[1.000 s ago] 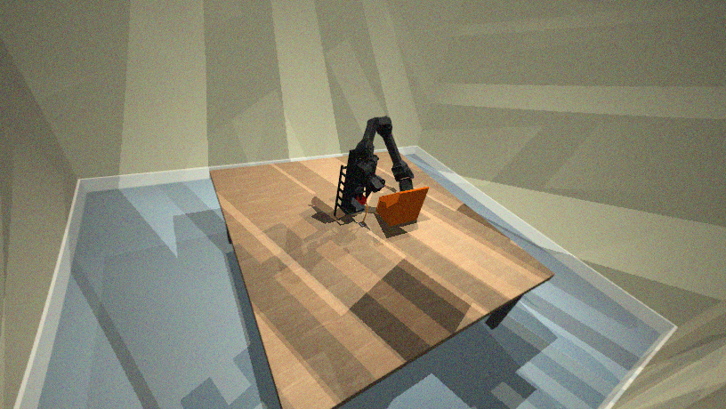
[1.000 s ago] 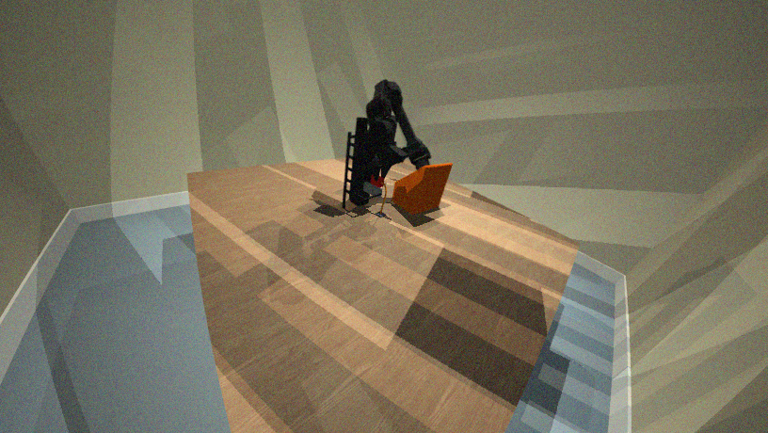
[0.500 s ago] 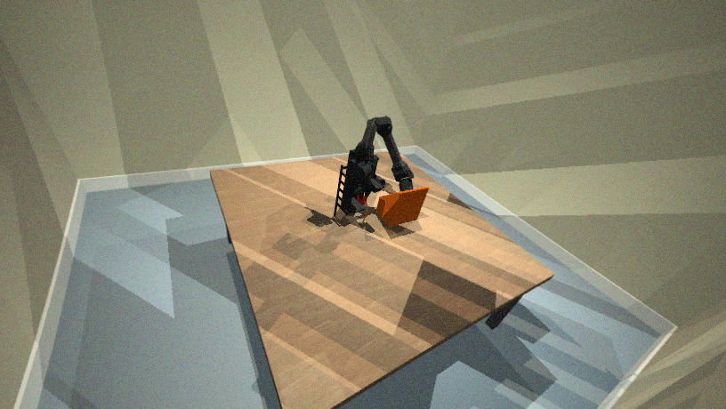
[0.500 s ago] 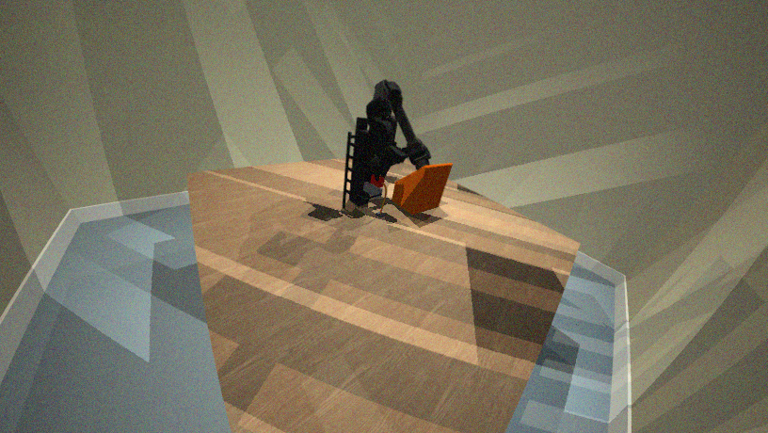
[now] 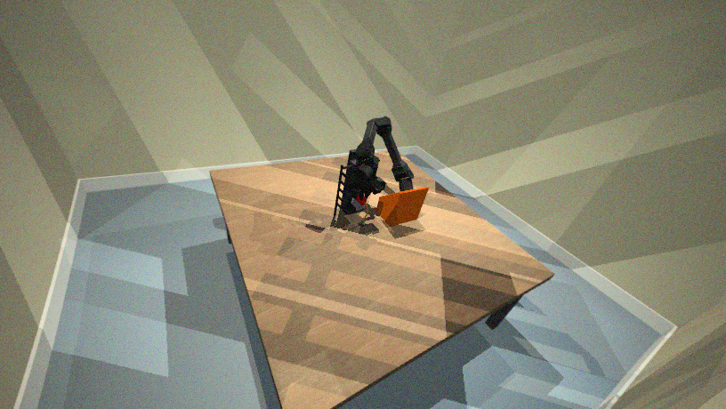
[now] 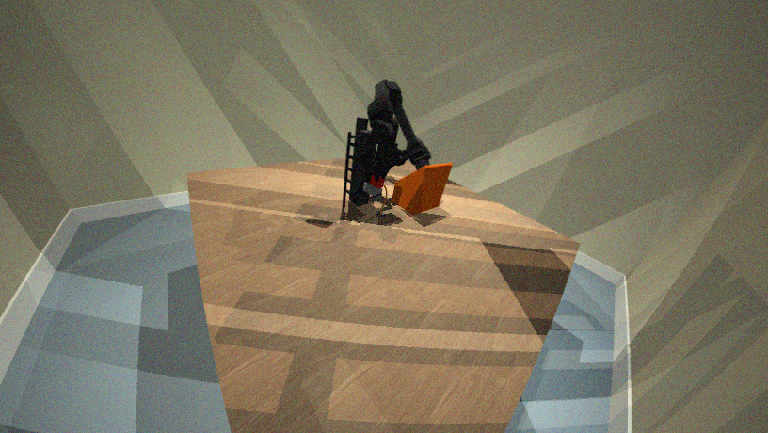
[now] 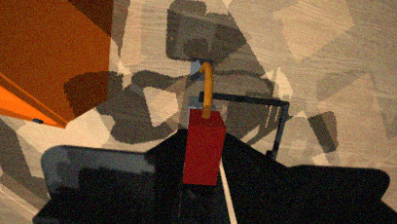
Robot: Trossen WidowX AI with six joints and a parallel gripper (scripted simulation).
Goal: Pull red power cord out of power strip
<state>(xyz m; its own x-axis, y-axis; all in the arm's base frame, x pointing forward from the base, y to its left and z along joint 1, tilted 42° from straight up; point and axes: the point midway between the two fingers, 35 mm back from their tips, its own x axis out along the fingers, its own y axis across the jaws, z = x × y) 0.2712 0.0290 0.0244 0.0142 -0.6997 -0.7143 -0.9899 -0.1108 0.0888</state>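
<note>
The red plug is 30 mm to the right of my gripper tip and 10 mm ahead of it.
</note>
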